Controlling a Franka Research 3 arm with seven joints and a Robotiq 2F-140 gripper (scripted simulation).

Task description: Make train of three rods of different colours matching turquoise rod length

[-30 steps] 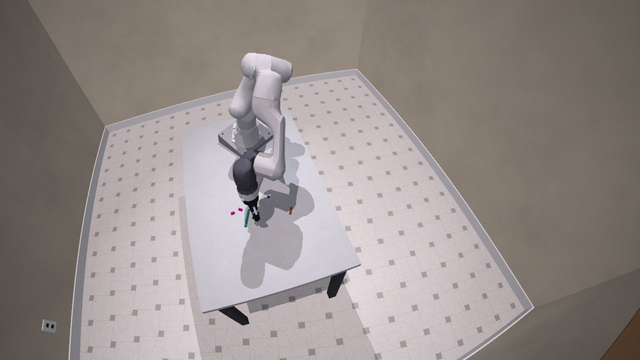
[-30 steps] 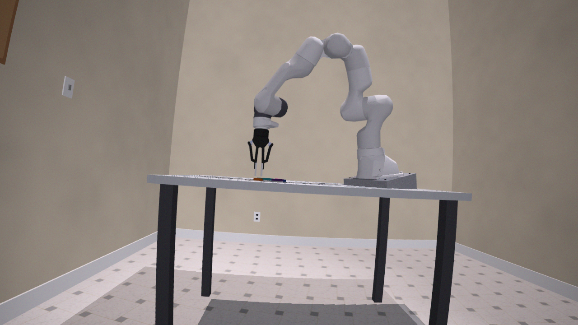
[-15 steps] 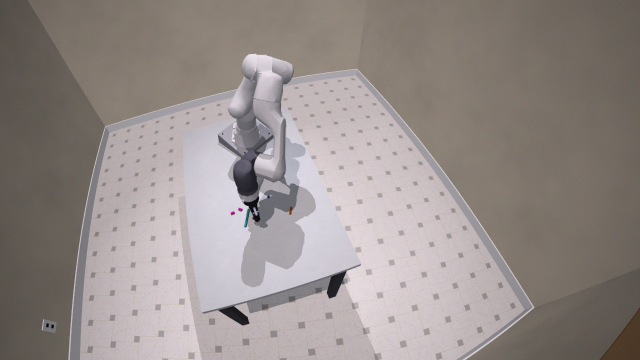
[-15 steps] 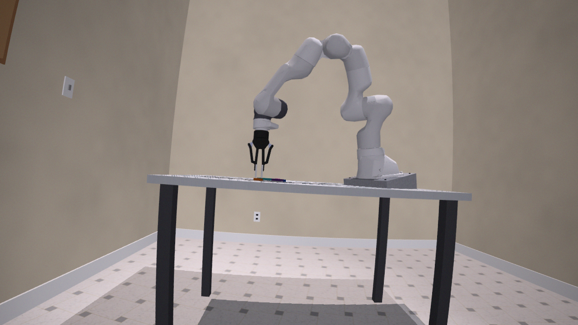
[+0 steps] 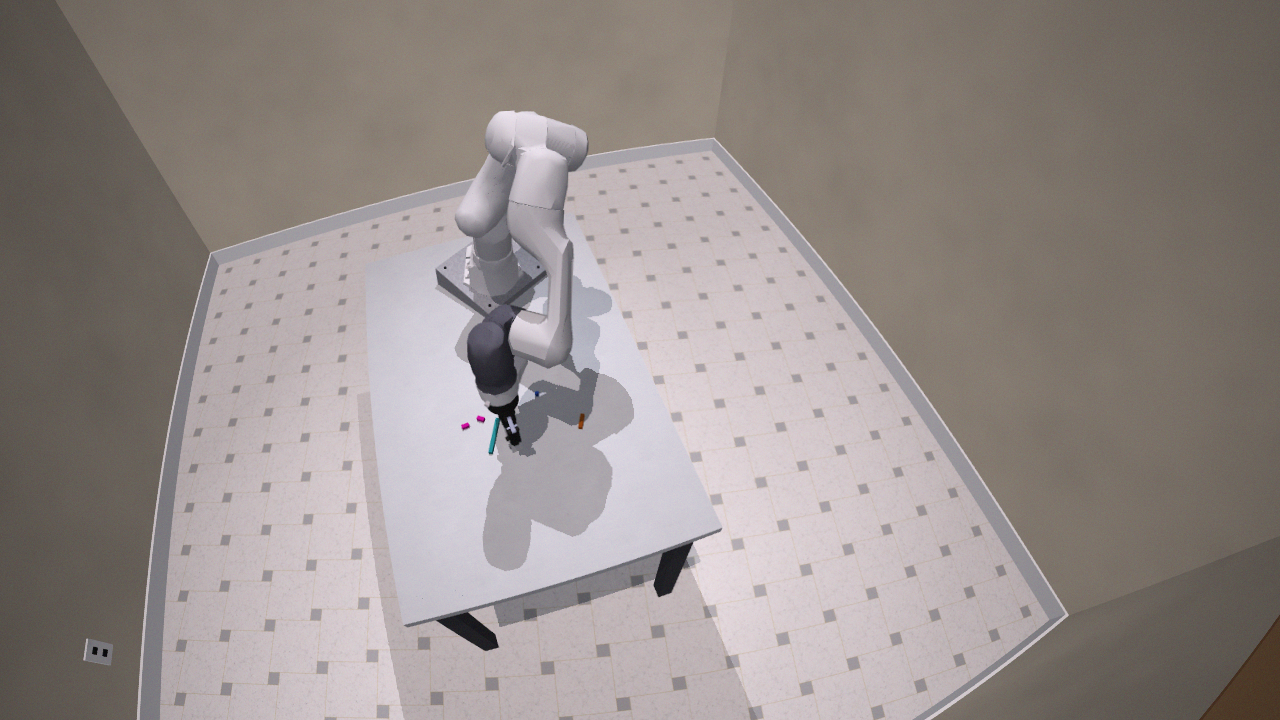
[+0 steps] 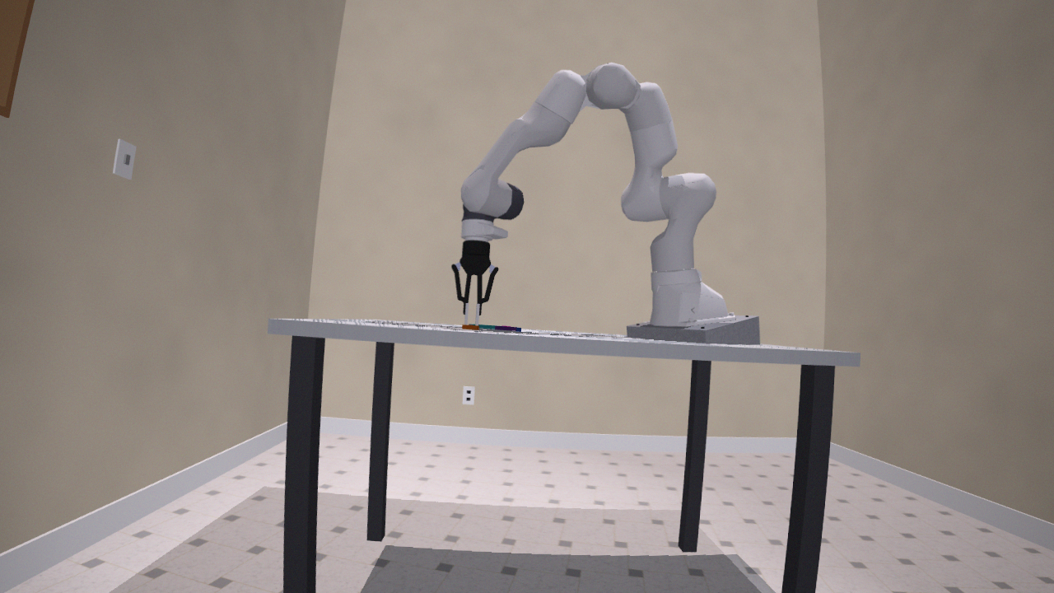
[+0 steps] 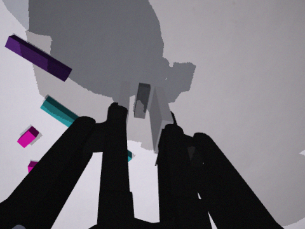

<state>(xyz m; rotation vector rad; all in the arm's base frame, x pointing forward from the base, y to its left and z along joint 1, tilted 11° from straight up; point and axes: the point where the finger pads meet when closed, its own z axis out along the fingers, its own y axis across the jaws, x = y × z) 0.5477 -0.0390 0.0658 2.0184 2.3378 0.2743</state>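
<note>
The grey rod lies 30 mm below my hand. Also, from my hand: turquoise rod (40 mm behind, 50 mm to the right, 30 mm below); then purple rod (100 mm behind, 10 mm to the left, 30 mm below); then blue rod (130 mm behind, 80 mm to the left, 30 mm below).
</note>
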